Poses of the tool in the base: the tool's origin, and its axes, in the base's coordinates. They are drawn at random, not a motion.
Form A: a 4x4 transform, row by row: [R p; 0 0 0 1], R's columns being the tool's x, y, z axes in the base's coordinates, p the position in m. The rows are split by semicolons.
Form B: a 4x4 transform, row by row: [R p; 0 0 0 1], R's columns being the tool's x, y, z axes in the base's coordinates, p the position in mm. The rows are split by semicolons. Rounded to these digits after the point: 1 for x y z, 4 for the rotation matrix.
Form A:
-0.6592 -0.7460 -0.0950 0.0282; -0.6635 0.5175 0.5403 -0.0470; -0.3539 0.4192 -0.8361 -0.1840; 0 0 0 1
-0.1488 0.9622 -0.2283 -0.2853; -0.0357 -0.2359 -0.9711 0.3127; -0.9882 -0.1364 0.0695 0.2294; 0 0 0 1
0.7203 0.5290 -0.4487 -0.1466; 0.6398 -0.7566 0.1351 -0.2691; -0.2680 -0.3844 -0.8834 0.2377; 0 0 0 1
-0.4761 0.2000 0.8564 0.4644; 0.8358 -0.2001 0.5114 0.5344; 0.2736 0.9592 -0.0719 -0.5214; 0 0 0 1
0.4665 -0.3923 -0.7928 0.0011; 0.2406 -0.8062 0.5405 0.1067; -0.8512 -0.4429 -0.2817 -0.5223; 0 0 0 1
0.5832 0.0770 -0.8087 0.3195; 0.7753 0.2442 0.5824 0.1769; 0.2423 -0.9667 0.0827 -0.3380; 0 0 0 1
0.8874 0.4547 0.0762 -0.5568; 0.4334 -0.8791 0.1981 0.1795; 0.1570 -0.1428 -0.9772 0.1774; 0 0 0 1
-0.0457 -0.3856 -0.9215 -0.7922; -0.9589 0.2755 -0.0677 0.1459; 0.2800 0.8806 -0.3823 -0.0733; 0 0 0 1
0.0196 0.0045 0.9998 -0.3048; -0.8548 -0.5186 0.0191 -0.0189; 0.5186 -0.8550 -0.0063 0.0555; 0 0 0 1
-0.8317 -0.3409 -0.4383 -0.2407; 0.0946 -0.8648 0.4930 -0.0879; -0.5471 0.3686 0.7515 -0.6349; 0 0 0 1
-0.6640 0.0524 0.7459 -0.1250; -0.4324 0.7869 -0.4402 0.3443; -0.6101 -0.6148 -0.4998 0.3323; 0 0 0 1
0.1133 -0.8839 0.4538 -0.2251; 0.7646 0.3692 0.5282 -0.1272; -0.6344 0.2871 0.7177 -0.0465; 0 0 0 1
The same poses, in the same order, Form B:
-0.6592 -0.7460 -0.0950 28.2; -0.6635 0.5175 0.5403 -47.0; -0.3539 0.4192 -0.8361 -184.0; 0 0 0 1
-0.1488 0.9622 -0.2283 -285.3; -0.0357 -0.2359 -0.9711 312.7; -0.9882 -0.1364 0.0695 229.4; 0 0 0 1
0.7203 0.5290 -0.4487 -146.6; 0.6398 -0.7566 0.1351 -269.1; -0.2680 -0.3844 -0.8834 237.7; 0 0 0 1
-0.4761 0.2000 0.8564 464.4; 0.8358 -0.2001 0.5114 534.4; 0.2736 0.9592 -0.0719 -521.4; 0 0 0 1
0.4665 -0.3923 -0.7928 1.1; 0.2406 -0.8062 0.5405 106.7; -0.8512 -0.4429 -0.2817 -522.3; 0 0 0 1
0.5832 0.0770 -0.8087 319.5; 0.7753 0.2442 0.5824 176.9; 0.2423 -0.9667 0.0827 -338.0; 0 0 0 1
0.8874 0.4547 0.0762 -556.8; 0.4334 -0.8791 0.1981 179.5; 0.1570 -0.1428 -0.9772 177.4; 0 0 0 1
-0.0457 -0.3856 -0.9215 -792.2; -0.9589 0.2755 -0.0677 145.9; 0.2800 0.8806 -0.3823 -73.3; 0 0 0 1
0.0196 0.0045 0.9998 -304.8; -0.8548 -0.5186 0.0191 -18.9; 0.5186 -0.8550 -0.0063 55.5; 0 0 0 1
-0.8317 -0.3409 -0.4383 -240.7; 0.0946 -0.8648 0.4930 -87.9; -0.5471 0.3686 0.7515 -634.9; 0 0 0 1
-0.6640 0.0524 0.7459 -125.0; -0.4324 0.7869 -0.4402 344.3; -0.6101 -0.6148 -0.4998 332.3; 0 0 0 1
0.1133 -0.8839 0.4538 -225.1; 0.7646 0.3692 0.5282 -127.2; -0.6344 0.2871 0.7177 -46.5; 0 0 0 1

